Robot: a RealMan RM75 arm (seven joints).
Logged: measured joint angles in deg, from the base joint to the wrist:
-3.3 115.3 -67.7 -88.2 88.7 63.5 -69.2
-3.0 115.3 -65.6 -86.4 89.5 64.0 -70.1
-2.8 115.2 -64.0 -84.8 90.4 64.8 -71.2
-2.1 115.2 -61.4 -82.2 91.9 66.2 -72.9
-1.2 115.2 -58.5 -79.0 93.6 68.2 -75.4
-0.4 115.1 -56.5 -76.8 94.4 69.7 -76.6
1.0 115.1 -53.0 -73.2 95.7 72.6 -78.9
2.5 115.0 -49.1 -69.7 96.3 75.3 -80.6
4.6 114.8 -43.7 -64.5 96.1 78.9 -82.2
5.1 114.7 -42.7 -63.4 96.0 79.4 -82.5
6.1 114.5 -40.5 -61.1 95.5 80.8 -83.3
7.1 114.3 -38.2 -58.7 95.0 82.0 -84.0
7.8 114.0 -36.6 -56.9 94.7 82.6 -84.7
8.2 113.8 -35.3 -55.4 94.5 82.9 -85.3
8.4 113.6 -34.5 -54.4 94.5 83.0 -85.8
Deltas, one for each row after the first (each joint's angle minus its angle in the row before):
0.3 0.0 2.1 1.8 0.8 0.5 -0.9
0.2 -0.1 1.6 1.6 0.9 0.8 -1.1
0.7 0.0 2.6 2.6 1.5 1.4 -1.7
0.9 0.0 2.9 3.2 1.7 2.0 -2.5
0.8 -0.1 2.0 2.2 0.8 1.5 -1.2
1.4 0.0 3.5 3.6 1.3 2.9 -2.3
1.5 -0.1 3.9 3.5 0.6 2.7 -1.7
2.1 -0.2 5.4 5.2 -0.2 3.6 -1.6
0.5 -0.1 1.0 1.1 -0.1 0.5 -0.3
1.0 -0.2 2.2 2.3 -0.5 1.4 -0.8
1.0 -0.2 2.3 2.4 -0.5 1.2 -0.7
0.7 -0.3 1.6 1.8 -0.3 0.6 -0.7
0.4 -0.2 1.3 1.5 -0.2 0.3 -0.6
0.2 -0.2 0.8 1.0 0.0 0.1 -0.5

